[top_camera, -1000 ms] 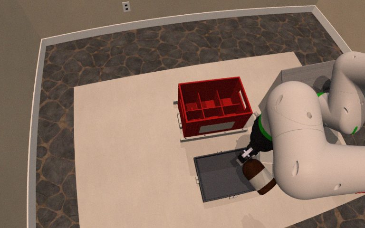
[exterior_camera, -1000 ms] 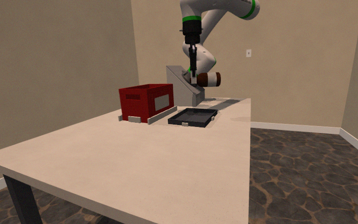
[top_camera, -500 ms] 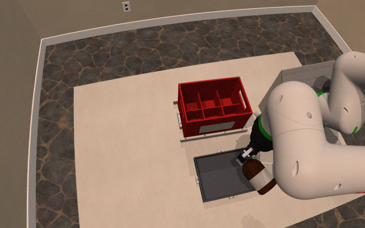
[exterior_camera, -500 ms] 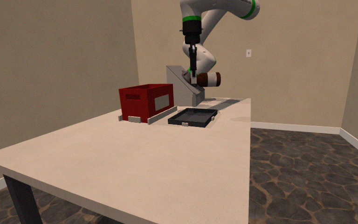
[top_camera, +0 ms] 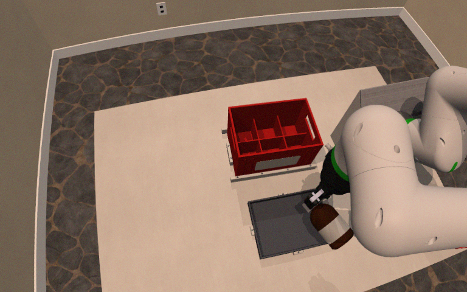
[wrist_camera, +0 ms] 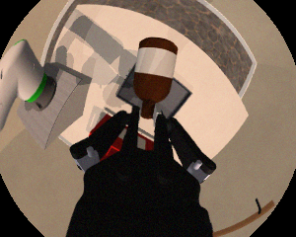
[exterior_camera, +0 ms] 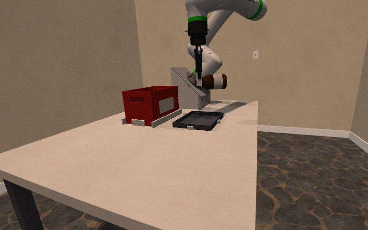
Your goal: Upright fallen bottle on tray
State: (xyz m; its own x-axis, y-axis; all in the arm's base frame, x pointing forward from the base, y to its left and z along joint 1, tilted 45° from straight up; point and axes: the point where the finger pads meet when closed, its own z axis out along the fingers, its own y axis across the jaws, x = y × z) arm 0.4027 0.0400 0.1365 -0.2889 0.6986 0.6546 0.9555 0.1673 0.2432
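Now: the brown bottle 2 cm behind my hand, 5 cm to the left of it and 2 cm below it. From my hand the other things lie so: red crate 1 cm behind, 27 cm to the right, 14 cm below; then dark grey tray 2 cm ahead, 21 cm below.
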